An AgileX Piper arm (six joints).
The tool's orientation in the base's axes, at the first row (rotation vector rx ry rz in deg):
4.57, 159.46, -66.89
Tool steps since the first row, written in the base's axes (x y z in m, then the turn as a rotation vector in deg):
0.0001, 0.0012, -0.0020, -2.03, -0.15, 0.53
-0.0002, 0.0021, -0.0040, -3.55, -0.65, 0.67
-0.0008, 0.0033, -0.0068, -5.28, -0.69, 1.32
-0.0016, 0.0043, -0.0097, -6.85, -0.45, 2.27
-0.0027, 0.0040, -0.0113, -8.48, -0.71, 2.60
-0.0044, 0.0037, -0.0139, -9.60, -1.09, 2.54
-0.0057, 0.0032, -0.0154, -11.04, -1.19, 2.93
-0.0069, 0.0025, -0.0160, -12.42, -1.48, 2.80
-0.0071, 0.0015, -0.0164, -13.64, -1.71, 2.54
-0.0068, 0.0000, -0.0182, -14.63, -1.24, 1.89
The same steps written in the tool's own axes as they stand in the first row. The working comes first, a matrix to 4 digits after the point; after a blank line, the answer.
The tool's axes in the first row as the columns of a matrix, in the base's axes (used below as rounded here):
-0.9911, 0.0958, 0.0923
0.0013, 0.7007, -0.7135
-0.1330, -0.7070, -0.6946

0.0002, 0.0023, 0.0005, 1.94, -0.67, -0.45
0.0007, 0.0043, 0.0013, 3.43, -1.27, -0.33
0.0017, 0.0070, 0.0023, 5.06, -1.92, -0.91
0.0029, 0.0097, 0.0035, 6.49, -2.58, -1.89
0.0042, 0.0105, 0.0047, 8.06, -3.15, -2.08
0.0062, 0.0120, 0.0066, 9.18, -3.48, -1.87
0.0077, 0.0126, 0.0079, 10.55, -3.96, -2.21
0.0090, 0.0124, 0.0087, 11.94, -4.21, -2.04
0.0092, 0.0120, 0.0097, 13.18, -4.30, -1.80
0.0092, 0.0122, 0.0120, 14.25, -3.61, -1.78

